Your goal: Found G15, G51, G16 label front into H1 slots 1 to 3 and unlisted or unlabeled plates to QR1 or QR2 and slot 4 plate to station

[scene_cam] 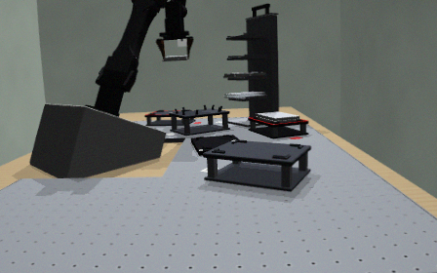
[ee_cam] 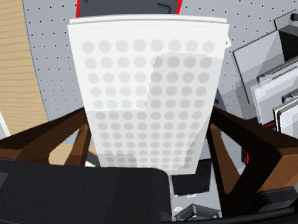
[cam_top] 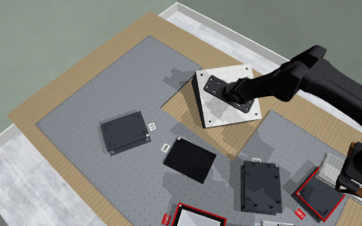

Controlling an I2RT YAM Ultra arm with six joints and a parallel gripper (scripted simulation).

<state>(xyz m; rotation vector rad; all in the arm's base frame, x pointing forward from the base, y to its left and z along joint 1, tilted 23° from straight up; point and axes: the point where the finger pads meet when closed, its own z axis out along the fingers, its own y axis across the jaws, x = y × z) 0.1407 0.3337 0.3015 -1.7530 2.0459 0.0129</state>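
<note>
Now: hand 210 mm above the red-bordered quarantine nest, 50 mm to the right of it and 30 mm past it. Round my hand: flat black pad: 410 mm to the right, 240 mm below, 90 mm ahead; N6 deck label: 520 mm to the right, 250 mm below, 90 mm ahead; plate hotel H1: 310 mm ahead, 60 mm below, 40 mm to the right.
</note>
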